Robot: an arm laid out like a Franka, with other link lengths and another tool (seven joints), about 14 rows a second.
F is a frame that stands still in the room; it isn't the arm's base.
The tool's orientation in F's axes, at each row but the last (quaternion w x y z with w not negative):
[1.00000 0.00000 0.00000 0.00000]
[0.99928 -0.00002 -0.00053 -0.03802]
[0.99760 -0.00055 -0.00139 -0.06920]
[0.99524 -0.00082 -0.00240 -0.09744]
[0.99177 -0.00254 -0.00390 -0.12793]
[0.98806 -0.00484 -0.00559 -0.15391]
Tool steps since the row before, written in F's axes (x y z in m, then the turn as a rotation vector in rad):
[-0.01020 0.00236 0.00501 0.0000 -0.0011 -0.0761]
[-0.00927 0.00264 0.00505 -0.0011 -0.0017 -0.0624]
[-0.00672 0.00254 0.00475 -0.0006 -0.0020 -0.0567]
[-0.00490 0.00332 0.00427 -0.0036 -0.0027 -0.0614]
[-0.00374 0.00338 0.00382 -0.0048 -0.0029 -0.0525]
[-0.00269 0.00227 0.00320 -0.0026 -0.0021 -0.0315]
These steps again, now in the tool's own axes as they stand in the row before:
[-0.01020 0.00236 0.00501 0.0000 -0.0011 -0.0761]
[-0.00944 0.00193 0.00506 -0.0010 -0.0018 -0.0624]
[-0.00699 0.00158 0.00477 -0.0005 -0.0020 -0.0567]
[-0.00543 0.00230 0.00430 -0.0033 -0.0033 -0.0614]
[-0.00444 0.00230 0.00387 -0.0043 -0.0038 -0.0525]
[-0.00321 0.00132 0.00325 -0.0022 -0.0025 -0.0315]

